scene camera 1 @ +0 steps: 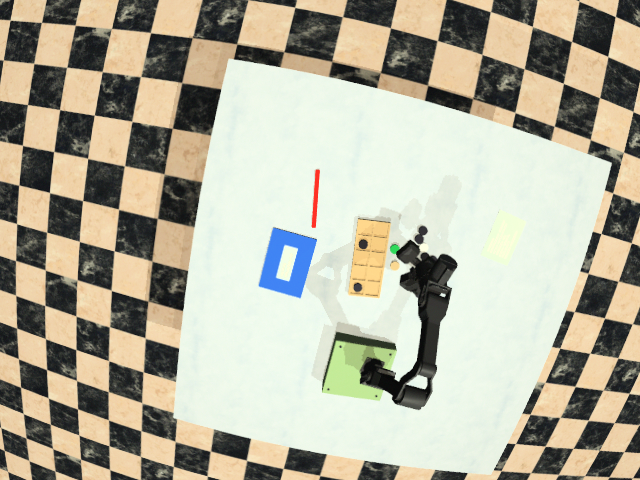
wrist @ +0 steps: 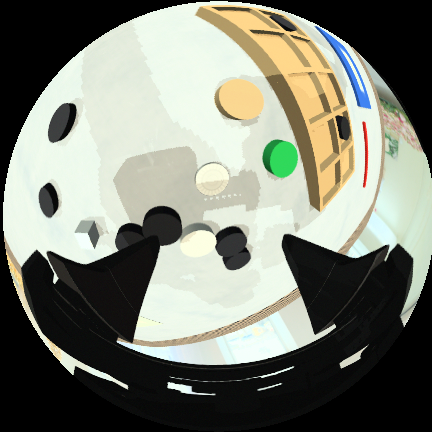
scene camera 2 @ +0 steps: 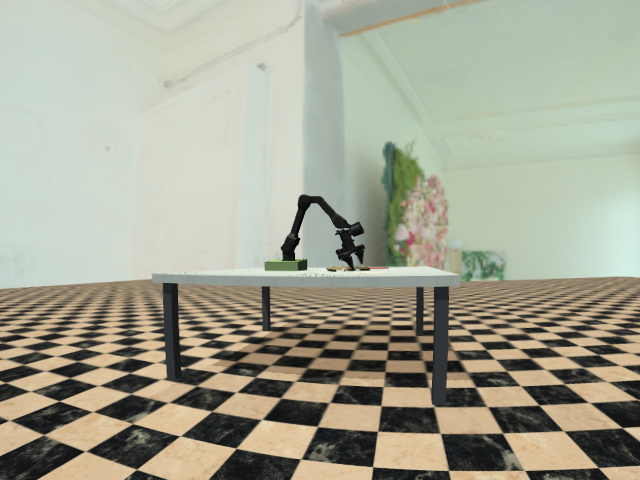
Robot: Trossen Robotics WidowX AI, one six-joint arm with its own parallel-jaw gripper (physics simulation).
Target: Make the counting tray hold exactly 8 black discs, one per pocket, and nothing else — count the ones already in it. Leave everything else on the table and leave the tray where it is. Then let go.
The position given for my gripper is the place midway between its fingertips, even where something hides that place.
Observation:
The table carries a tan disc (wrist: 237, 98) and a green disc (wrist: 279, 157). Also in view: my gripper (scene camera 1: 418, 248) and a tan counting tray (scene camera 1: 368, 264).
The tan counting tray is seen too in the wrist view (wrist: 302, 79). My gripper also shows in the wrist view (wrist: 221, 241).

